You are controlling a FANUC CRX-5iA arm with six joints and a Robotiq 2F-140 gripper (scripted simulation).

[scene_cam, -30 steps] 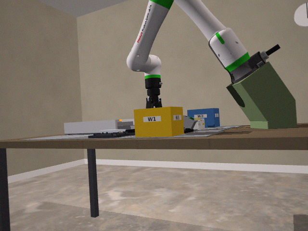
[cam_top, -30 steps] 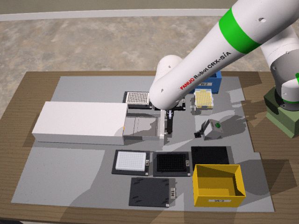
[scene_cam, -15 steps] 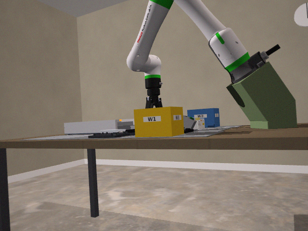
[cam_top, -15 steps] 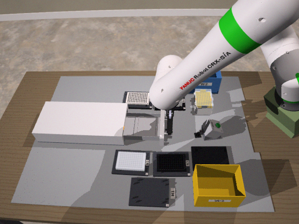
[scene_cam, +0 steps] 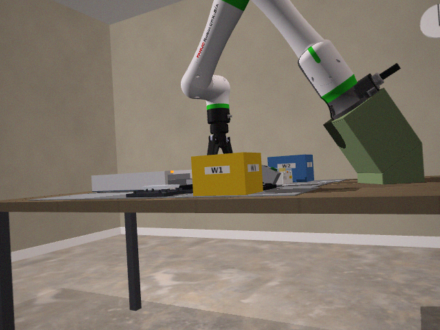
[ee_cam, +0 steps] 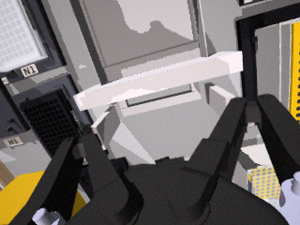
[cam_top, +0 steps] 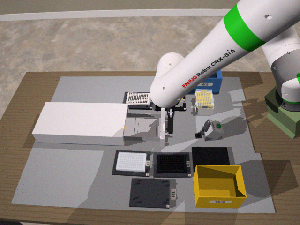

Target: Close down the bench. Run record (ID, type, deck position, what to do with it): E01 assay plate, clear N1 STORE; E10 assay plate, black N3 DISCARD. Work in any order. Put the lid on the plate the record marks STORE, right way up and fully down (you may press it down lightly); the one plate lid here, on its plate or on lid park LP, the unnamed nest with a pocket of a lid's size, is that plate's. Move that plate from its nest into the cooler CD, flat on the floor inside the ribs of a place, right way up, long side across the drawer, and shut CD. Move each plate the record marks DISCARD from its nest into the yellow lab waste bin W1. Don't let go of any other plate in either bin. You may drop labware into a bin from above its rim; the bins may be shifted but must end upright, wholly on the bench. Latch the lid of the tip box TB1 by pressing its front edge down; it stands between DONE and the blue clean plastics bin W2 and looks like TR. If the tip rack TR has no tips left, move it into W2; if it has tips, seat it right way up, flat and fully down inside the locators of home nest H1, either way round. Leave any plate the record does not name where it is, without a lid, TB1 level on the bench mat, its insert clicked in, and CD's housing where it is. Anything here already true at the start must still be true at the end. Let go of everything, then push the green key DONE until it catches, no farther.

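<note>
Right now the nest N1 is 21 cm to the left of my hand, 15 cm ahead of it and 5 cm below it. From my hand the other things lie so: black plate 19 cm to the left, 4 cm below, 3 cm behind; then cooler drawer 14 cm ahead, 3 cm below, 2 cm to the left; then tip rack TR 19 cm to the right, 1 cm below, 1 cm ahead.
</note>
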